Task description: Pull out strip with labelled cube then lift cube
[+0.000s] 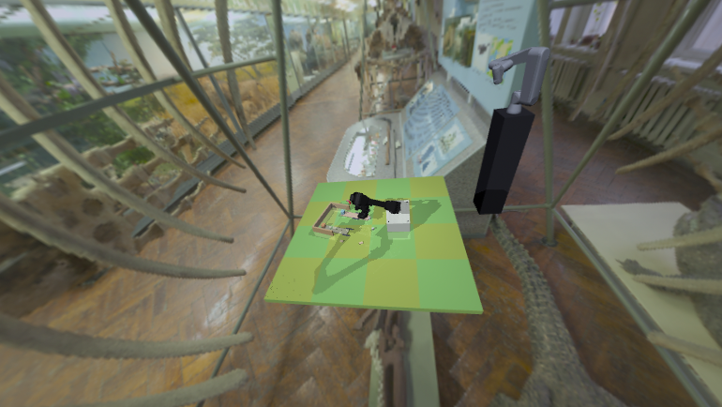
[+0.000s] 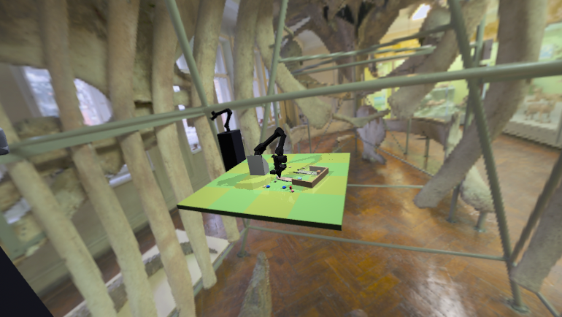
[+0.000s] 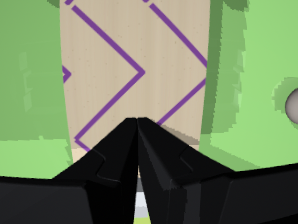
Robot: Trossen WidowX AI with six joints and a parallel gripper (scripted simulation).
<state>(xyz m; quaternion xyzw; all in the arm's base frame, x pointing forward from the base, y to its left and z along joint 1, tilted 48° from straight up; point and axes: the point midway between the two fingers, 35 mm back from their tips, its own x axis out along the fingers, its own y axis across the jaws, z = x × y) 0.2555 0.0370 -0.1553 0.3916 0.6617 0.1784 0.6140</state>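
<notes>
My gripper tip is 100 mm short of the strip and 30 mm to the left of it. The rest, counted from my gripper tip: pink cube 190 mm ahead, 240 mm to the right.
</notes>
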